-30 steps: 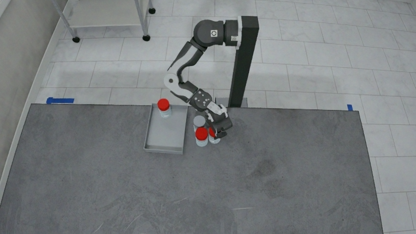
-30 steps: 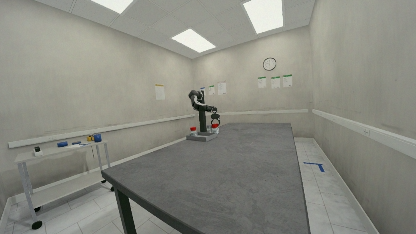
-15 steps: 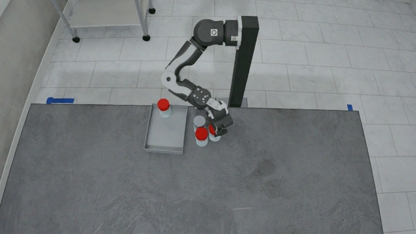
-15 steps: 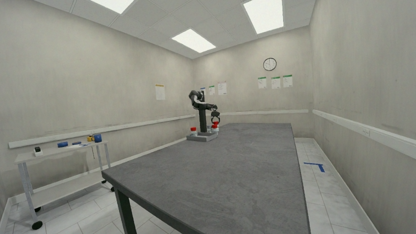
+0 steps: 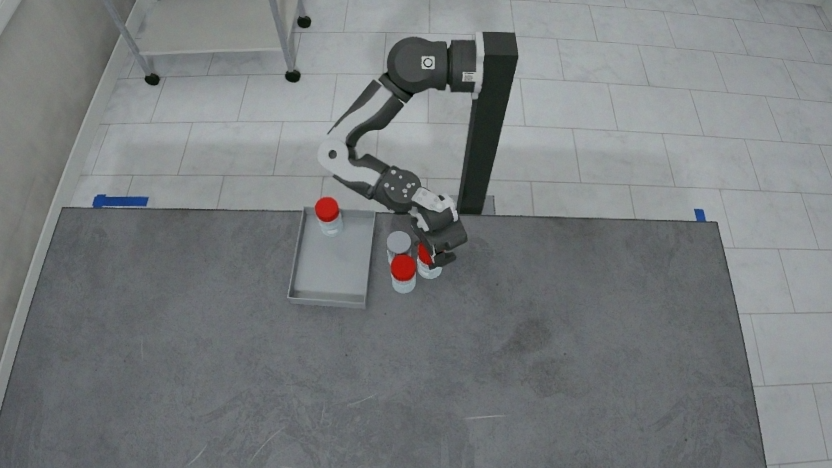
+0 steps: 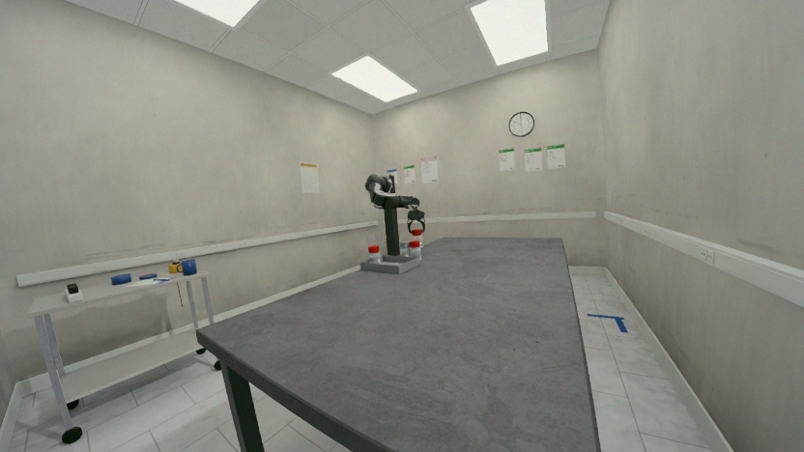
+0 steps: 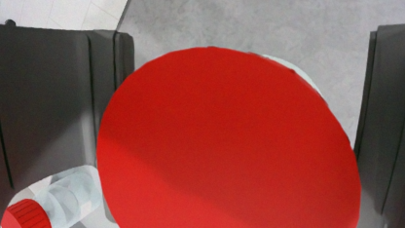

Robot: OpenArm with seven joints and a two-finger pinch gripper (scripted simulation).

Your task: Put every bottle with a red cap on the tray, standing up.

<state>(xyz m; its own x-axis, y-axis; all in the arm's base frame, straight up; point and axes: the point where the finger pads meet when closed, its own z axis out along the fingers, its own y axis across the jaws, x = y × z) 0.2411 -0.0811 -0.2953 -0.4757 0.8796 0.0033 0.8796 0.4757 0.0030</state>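
Right now the grey tray is 230 mm to the right of my hand, 140 mm below it and 40 mm behind it. Round my hand: grey-capped bottle 100 mm below, 70 mm to the right, 40 mm behind.
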